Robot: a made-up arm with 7 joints. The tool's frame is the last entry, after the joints. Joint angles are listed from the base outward.
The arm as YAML. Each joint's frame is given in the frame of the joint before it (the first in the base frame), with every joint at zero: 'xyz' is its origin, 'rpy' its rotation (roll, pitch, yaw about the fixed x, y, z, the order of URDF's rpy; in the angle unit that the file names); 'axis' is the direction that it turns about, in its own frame. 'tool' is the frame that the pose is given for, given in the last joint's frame.
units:
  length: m
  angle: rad
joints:
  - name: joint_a
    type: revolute
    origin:
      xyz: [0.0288, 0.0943, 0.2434]
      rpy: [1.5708, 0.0, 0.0]
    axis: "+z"
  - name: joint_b
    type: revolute
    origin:
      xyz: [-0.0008, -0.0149, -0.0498]
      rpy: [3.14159, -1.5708, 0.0]
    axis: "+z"
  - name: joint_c
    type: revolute
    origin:
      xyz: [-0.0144, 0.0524, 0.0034]
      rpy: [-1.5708, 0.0, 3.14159]
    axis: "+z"
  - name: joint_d
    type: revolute
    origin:
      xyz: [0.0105, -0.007, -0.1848]
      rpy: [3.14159, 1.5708, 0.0]
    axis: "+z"
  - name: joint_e
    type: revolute
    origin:
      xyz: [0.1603, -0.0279, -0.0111]
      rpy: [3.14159, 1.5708, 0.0]
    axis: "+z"
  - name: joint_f
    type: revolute
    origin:
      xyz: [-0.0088, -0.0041, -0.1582]
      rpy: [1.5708, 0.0, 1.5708]
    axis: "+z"
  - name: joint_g
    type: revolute
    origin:
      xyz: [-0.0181, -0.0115, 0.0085]
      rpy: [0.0, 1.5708, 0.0]
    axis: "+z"
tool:
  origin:
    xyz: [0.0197, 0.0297, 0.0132]
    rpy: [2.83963, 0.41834, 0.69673]
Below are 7 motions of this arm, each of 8 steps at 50 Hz.
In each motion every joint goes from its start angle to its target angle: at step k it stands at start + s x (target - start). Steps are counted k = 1, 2, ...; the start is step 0. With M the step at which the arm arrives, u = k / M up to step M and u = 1 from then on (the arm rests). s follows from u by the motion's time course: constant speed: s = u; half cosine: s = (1 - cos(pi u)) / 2; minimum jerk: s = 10 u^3 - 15 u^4 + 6 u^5.
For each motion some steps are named. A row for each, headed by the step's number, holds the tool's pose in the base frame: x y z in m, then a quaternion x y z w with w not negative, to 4 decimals.
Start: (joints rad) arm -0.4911 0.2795 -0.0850 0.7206 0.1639 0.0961 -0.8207
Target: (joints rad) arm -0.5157 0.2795 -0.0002 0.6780 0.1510 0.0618 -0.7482
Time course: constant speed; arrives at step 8
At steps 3, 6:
3: -0.0244 0.2719 -0.2869 -0.5699 0.4571 -0.3083 0.6093
6: -0.0331 0.2791 -0.2847 -0.5778 0.4516 -0.3028 0.6086

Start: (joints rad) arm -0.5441 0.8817 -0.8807 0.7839 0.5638 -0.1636 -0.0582
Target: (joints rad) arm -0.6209 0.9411 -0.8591 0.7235 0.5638 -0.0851 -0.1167
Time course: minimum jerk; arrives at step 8
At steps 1, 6, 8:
1: -0.0661 0.4064 -0.1874 -0.6436 0.5598 -0.4924 0.1731
6: -0.0889 0.4412 -0.1648 -0.6455 0.6142 -0.4081 0.1990
8: -0.0913 0.4452 -0.1618 -0.6450 0.6204 -0.3981 0.2018

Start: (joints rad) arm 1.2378 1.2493 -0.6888 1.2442 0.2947 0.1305 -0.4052
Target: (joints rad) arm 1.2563 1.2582 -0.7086 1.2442 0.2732 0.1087 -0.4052
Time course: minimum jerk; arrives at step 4
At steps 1, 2, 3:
1: 0.3817 0.4162 0.3653 0.1378 0.2344 -0.6082 0.7458
2: 0.3810 0.4168 0.3659 0.1443 0.2377 -0.6061 0.7452
3: 0.3803 0.4175 0.3666 0.1508 0.2411 -0.6040 0.7446

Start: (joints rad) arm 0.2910 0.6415 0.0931 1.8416 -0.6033 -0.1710 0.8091
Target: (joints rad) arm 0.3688 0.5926 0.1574 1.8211 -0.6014 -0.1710 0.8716
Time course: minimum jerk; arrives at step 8
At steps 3, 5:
3: 0.3449 0.3076 0.2230 0.1365 0.6430 -0.7110 0.2498
5: 0.3442 0.3141 0.2336 0.1354 0.6340 -0.7146 0.2626

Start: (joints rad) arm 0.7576 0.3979 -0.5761 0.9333 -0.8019 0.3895 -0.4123
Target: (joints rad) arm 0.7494 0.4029 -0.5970 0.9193 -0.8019 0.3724 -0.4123
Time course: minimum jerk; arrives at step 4
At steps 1, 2, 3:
1: 0.5013 0.2111 0.0255 0.1017 0.5762 -0.5322 0.6119
2: 0.4999 0.2118 0.0215 0.1033 0.5807 -0.5330 0.6066
3: 0.4985 0.2124 0.0175 0.1049 0.5853 -0.5337 0.6013

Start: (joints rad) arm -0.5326 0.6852 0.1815 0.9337 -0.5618 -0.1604 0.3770
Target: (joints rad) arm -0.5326 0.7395 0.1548 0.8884 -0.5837 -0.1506 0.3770
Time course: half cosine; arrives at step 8
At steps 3, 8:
3: 0.0640 0.4765 -0.1337 -0.4724 0.6899 -0.5272 0.1516
8: 0.0615 0.4880 -0.1273 -0.4750 0.7083 -0.5027 0.1413

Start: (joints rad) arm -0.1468 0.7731 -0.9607 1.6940 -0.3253 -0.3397 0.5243
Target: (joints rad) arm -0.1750 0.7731 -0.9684 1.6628 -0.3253 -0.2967 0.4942
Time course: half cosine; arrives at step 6
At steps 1, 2, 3, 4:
1: 0.1684 0.1449 -0.1159 0.0504 -0.5080 0.7857 0.3494
2: 0.1658 0.1457 -0.1179 0.0572 -0.5101 0.7847 0.3475
3: 0.1622 0.1468 -0.1206 0.0665 -0.5131 0.7831 0.3449
4: 0.1586 0.1479 -0.1233 0.0756 -0.5161 0.7815 0.3423

